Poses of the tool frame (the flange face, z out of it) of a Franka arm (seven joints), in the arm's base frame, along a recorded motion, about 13 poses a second.
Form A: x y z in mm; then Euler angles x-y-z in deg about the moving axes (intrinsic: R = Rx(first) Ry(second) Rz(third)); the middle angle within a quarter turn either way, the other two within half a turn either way.
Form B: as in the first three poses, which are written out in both.
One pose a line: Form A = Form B
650, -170, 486, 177.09, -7.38, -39.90 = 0.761, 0.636, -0.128, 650; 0.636, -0.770, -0.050, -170; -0.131, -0.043, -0.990, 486; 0, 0, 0, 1
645, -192, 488, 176.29, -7.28, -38.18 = 0.780, 0.613, -0.127, 645; 0.610, -0.789, -0.064, -192; -0.139, -0.027, -0.990, 488; 0, 0, 0, 1
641, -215, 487, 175.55, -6.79, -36.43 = 0.799, 0.590, -0.118, 641; 0.585, -0.808, -0.077, -215; -0.141, -0.008, -0.990, 487; 0, 0, 0, 1
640, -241, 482, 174.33, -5.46, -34.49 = 0.820, 0.564, -0.095, 640; 0.556, -0.826, -0.098, -241; -0.134, 0.028, -0.991, 482; 0, 0, 0, 1
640, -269, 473, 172.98, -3.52, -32.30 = 0.844, 0.533, -0.061, 640; 0.524, -0.843, -0.122, -269; -0.117, 0.071, -0.991, 473; 0, 0, 0, 1
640, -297, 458, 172.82, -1.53, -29.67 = 0.869, 0.495, -0.027, 640; 0.488, -0.864, -0.125, -297; -0.085, 0.095, -0.992, 458; 0, 0, 0, 1
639, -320, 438, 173.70, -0.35, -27.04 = 0.891, 0.455, -0.006, 639; 0.451, -0.886, -0.110, -320; -0.055, 0.095, -0.994, 438; 0, 0, 0, 1
